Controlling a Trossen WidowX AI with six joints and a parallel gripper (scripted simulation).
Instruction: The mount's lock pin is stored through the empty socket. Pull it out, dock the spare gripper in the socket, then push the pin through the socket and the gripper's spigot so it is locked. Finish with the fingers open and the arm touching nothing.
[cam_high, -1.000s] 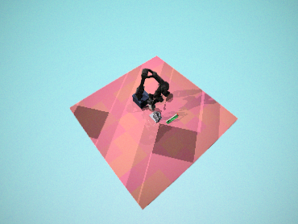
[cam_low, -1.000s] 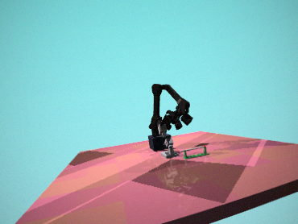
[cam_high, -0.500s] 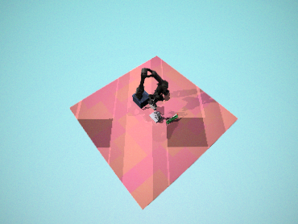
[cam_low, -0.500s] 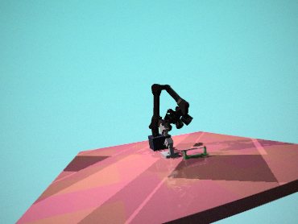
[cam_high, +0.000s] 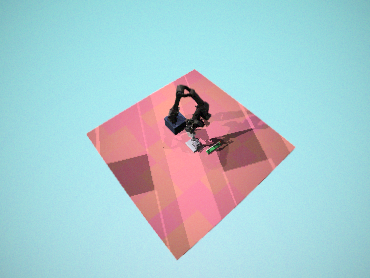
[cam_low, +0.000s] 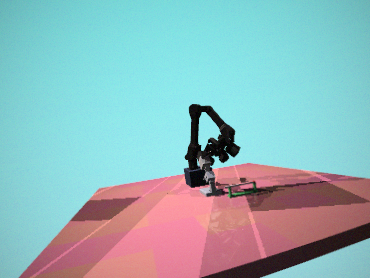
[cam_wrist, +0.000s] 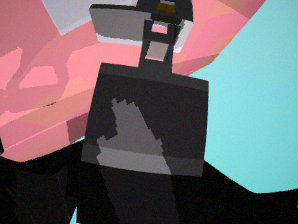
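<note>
My gripper tip is now 18 cm short of the green rest, 14 cm above it and 10 cm to the right of it. From my gripper tip the other things lie so: spare gripper: 1 cm to the left, 1 cm below, 1 cm ahead; then grey mount: 11 cm below, 6 cm ahead, 1 cm to the left.
</note>
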